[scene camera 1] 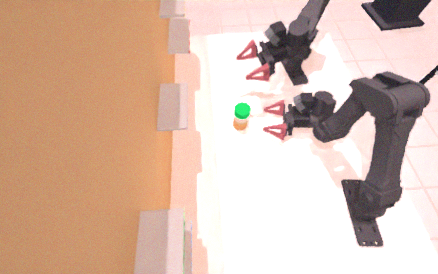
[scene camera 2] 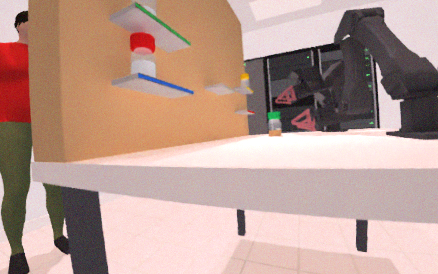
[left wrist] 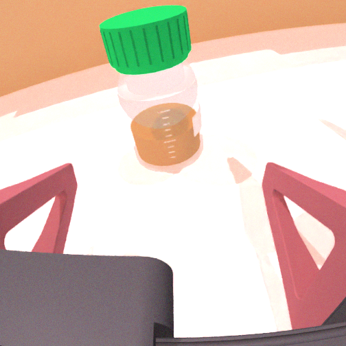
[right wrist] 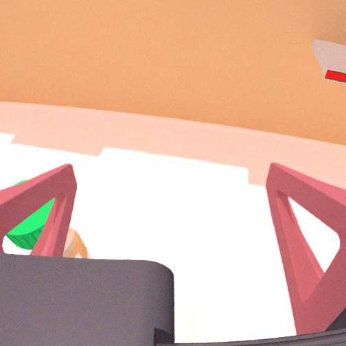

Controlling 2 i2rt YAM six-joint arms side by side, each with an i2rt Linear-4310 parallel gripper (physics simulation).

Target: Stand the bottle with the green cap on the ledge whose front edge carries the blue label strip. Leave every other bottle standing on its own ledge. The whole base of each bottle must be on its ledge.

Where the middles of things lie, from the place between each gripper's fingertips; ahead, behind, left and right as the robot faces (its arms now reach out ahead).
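Labels:
Plain ledge (scene camera 1: 173,98): 23 cm ahead of my right hand, 16 cm to the left, 5 cm above. Red-edged ledge (scene camera 1: 178,39): 24 cm to the right of my right hand, 19 cm ahead, 2 cm below. Blue-strip ledge (scene camera 2: 132,82): 56 cm to the left of my right hand, 28 cm ahead, 2 cm below. Green-capped bottle (left wrist: 157,90): my right gripper is 12 cm to the right of it, 12 cm above it and 2 cm short of it.
Plain ledge, from my left hand: 300 mm ahead, 170 mm above, 20 mm to the left. Red-edged ledge, from my left hand: 380 mm to the right, 260 mm ahead, 100 mm above. Blue-strip ledge, from my left hand: 420 mm to the left, 340 mm ahead, 100 mm above. Green-capped bottle: my left gripper is 80 mm short of it, 20 mm to the left of it and 10 mm below it.

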